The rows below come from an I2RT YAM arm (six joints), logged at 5 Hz.
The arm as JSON. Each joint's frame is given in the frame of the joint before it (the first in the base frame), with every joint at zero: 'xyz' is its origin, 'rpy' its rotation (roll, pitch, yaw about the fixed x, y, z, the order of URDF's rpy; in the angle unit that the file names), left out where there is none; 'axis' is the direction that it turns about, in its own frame. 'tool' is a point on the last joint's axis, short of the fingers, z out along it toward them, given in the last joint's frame.
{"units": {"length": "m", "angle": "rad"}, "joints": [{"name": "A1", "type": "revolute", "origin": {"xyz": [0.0, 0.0, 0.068]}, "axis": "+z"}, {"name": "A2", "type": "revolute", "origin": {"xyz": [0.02, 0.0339, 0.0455]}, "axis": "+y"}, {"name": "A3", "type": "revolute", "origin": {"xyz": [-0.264, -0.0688, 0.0]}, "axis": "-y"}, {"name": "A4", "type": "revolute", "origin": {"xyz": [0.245, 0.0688, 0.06]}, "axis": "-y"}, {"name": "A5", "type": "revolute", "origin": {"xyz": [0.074, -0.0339, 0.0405]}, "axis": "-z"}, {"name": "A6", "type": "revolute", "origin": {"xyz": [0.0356, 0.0, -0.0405]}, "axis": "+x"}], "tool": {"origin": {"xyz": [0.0, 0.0, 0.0], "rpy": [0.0, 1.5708, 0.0]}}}
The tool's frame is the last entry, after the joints.
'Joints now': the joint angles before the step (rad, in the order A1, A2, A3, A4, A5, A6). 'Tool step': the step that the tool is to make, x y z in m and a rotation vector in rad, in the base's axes. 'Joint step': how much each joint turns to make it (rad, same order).
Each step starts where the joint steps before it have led.
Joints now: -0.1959, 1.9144, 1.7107, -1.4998, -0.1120, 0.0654
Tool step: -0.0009, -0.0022, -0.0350, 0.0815, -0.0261, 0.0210
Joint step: -0.0148, 0.0016, -0.1384, 0.1419, -0.0797, -0.0472
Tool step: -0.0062, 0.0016, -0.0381, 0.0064, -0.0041, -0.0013
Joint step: 0.0000, 0.0009, -0.1525, 0.1561, -0.0072, 0.0004
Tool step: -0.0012, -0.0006, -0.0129, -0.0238, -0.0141, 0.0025
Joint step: -0.0004, 0.0021, -0.0488, 0.0696, 0.0205, -0.0004
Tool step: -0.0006, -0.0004, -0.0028, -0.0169, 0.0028, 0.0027
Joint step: 0.0003, 0.0011, -0.0097, 0.0115, 0.0173, -0.0006
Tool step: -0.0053, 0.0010, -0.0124, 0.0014, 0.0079, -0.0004
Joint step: -0.0004, -0.0001, -0.0528, 0.0447, 0.0003, 0.0001
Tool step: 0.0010, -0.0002, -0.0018, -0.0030, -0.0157, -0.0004
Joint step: 0.0000, -0.0003, -0.0073, 0.0230, -0.0004, 0.0004
